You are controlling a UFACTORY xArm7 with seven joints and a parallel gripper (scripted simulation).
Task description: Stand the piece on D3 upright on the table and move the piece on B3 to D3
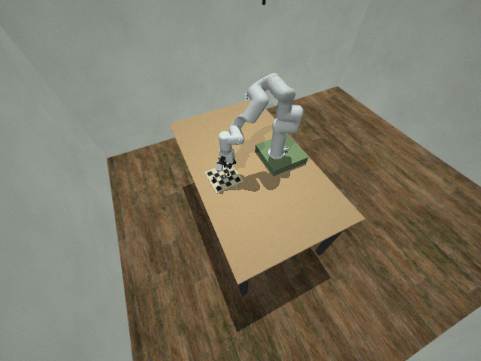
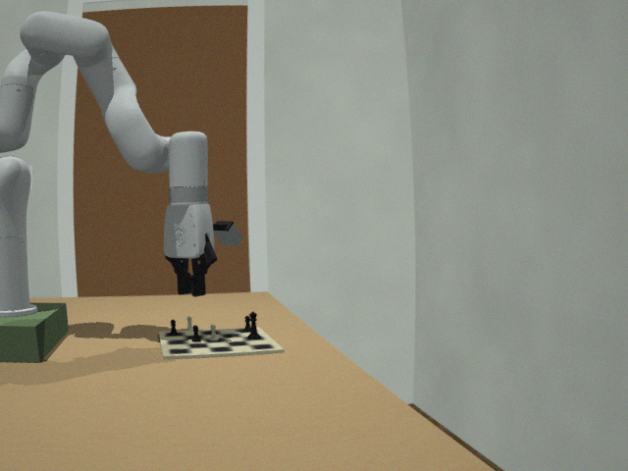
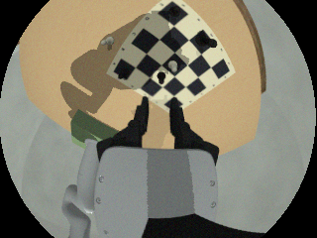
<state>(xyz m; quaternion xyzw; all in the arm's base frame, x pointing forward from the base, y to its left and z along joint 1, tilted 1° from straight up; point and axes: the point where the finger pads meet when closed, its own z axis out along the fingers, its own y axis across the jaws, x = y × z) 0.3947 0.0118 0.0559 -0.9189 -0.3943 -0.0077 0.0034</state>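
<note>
The small chessboard is 11 cm below my hand and 4 cm ahead of it. Also, from my hand: tall black piece 12 cm ahead, 9 cm below, 1 cm to the left.
</note>
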